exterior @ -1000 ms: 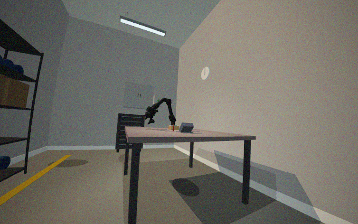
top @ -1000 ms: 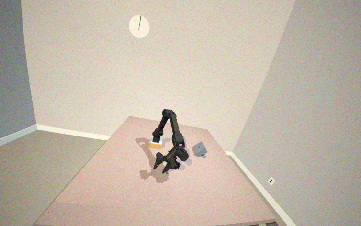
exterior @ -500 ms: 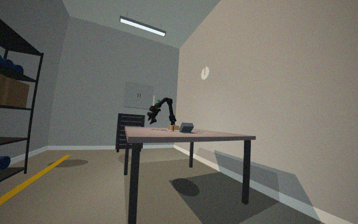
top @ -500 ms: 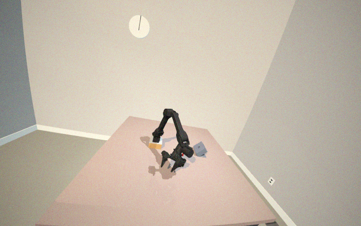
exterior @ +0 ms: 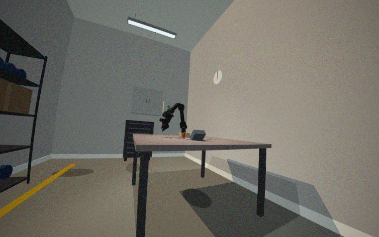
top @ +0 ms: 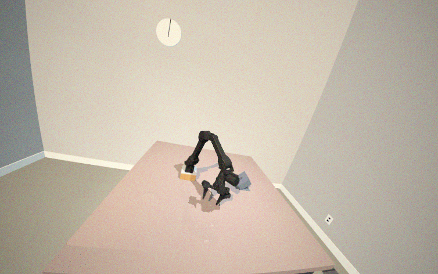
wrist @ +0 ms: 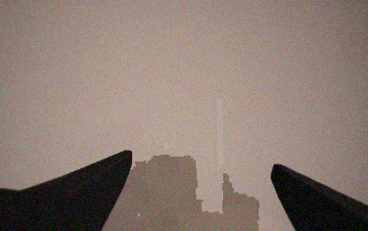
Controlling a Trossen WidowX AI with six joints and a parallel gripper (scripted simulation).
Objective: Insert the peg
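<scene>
Now: the red peg 240 mm to the left of my gripper tip, 120 mm ahead of it and 30 mm below it. From my gripper tip the other things lie so: grey sloped panel 320 mm to the left, 320 mm ahead, 40 mm below.
</scene>
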